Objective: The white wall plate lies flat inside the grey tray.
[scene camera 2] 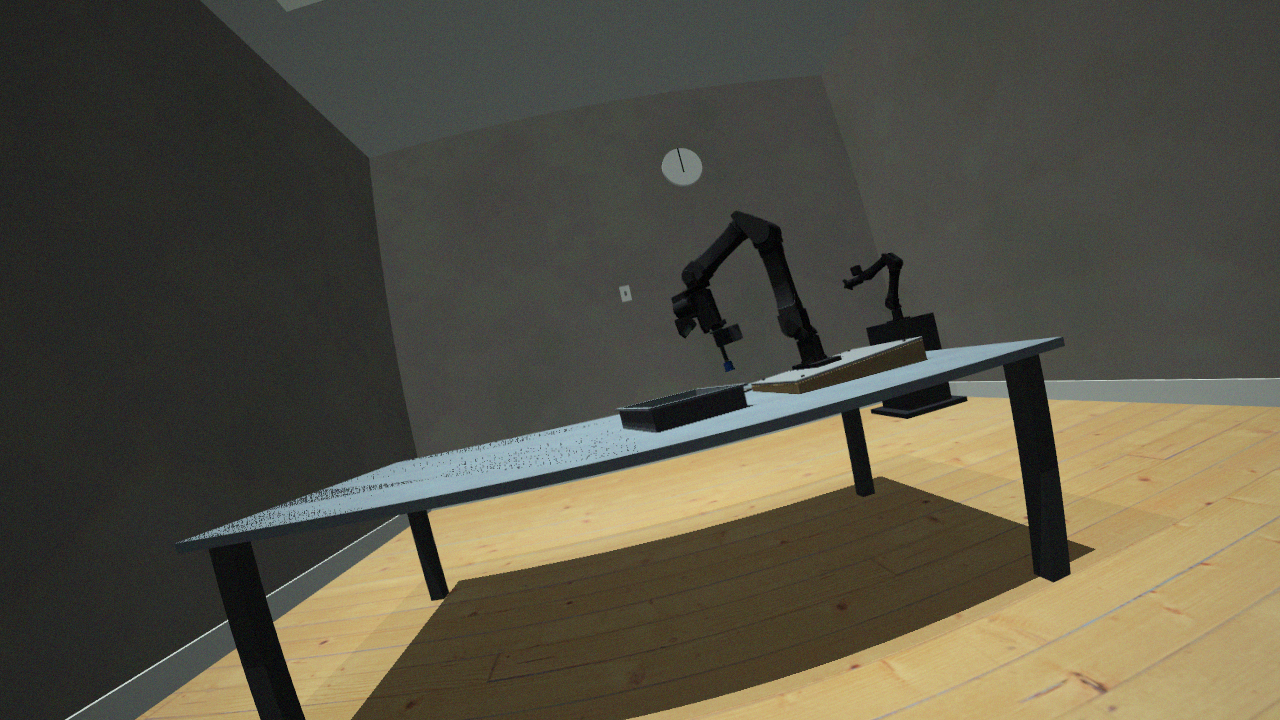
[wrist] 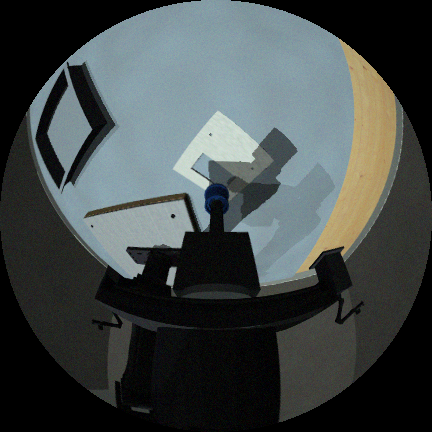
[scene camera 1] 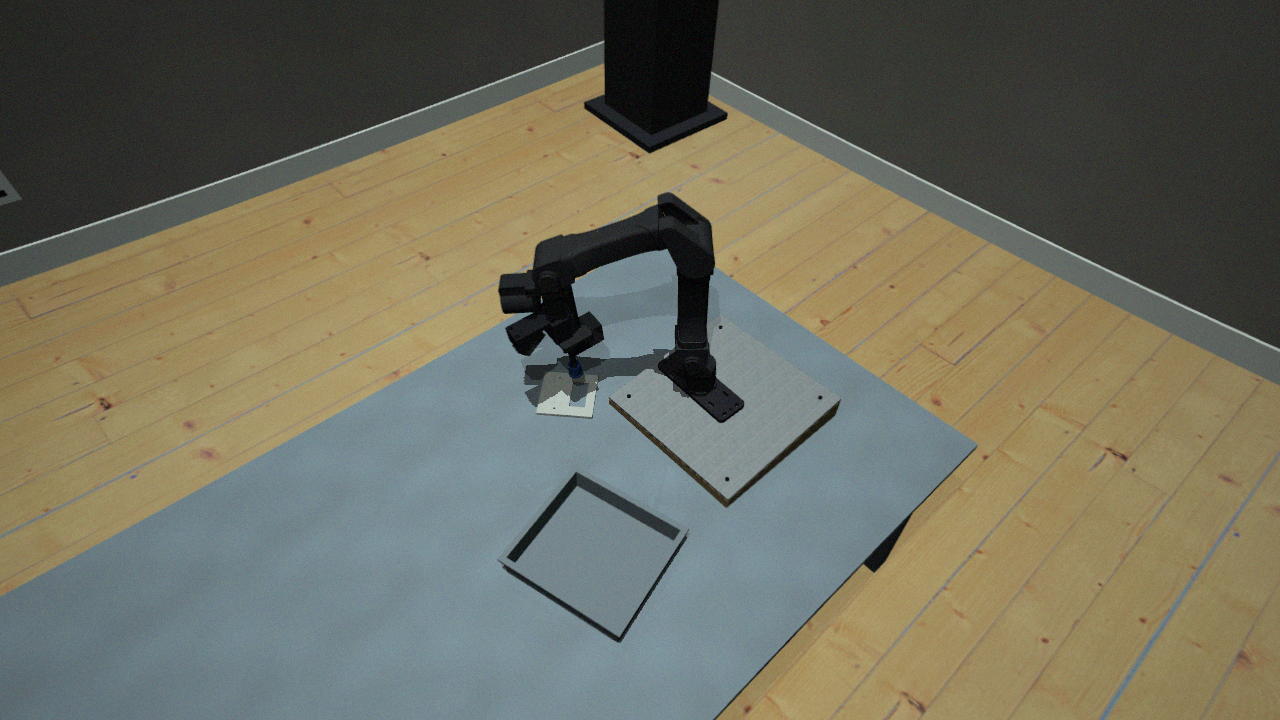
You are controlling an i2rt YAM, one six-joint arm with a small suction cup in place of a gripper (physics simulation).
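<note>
The white wall plate [scene camera 1: 552, 404] [wrist: 225, 135] lies flat on the table, outside the tray, beside the arm's base board. It has a rectangular window and small holes, and the arm's shadow falls across part of it. The grey tray [scene camera 1: 626, 503] [scene camera 2: 684, 414] [wrist: 86, 95] stands apart from the plate, towards the front in scene camera 1, and its inside is empty. My gripper, a blue suction cup [scene camera 1: 575, 368] [scene camera 2: 728, 366] [wrist: 216, 199], is open with nothing on it. It hangs a little above the table near the plate's far edge; the wrist view shows a gap below it.
The arm stands on a pale, thick base board [scene camera 1: 769, 402] [scene camera 2: 859, 365] [wrist: 140, 220] close beside the plate. The blue-grey table [scene camera 1: 313, 573] [scene camera 2: 537, 447] bears the tray and board. A black pedestal [scene camera 1: 657, 71] [scene camera 2: 913, 358] stands on the floor behind.
</note>
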